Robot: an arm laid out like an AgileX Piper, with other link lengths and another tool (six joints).
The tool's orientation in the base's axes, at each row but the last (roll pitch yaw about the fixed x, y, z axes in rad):
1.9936, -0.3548, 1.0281
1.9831, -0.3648, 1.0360
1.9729, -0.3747, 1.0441
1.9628, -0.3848, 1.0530
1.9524, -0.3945, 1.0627
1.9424, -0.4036, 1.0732
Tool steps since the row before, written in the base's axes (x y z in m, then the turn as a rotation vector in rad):
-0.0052, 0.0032, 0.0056, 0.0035, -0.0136, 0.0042
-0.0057, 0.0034, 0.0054, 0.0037, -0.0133, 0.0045
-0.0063, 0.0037, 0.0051, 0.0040, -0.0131, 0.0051
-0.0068, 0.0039, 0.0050, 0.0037, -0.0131, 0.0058
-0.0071, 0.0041, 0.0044, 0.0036, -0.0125, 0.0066
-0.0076, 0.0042, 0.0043, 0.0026, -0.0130, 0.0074
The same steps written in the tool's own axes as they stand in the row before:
0.0020, 0.0023, -0.0077, -0.0078, 0.0108, 0.0061
0.0019, 0.0020, -0.0081, -0.0073, 0.0110, 0.0061
0.0019, 0.0015, -0.0086, -0.0068, 0.0114, 0.0061
0.0019, 0.0013, -0.0090, -0.0067, 0.0120, 0.0055
0.0018, 0.0007, -0.0091, -0.0059, 0.0124, 0.0050
0.0017, 0.0005, -0.0095, -0.0065, 0.0131, 0.0040

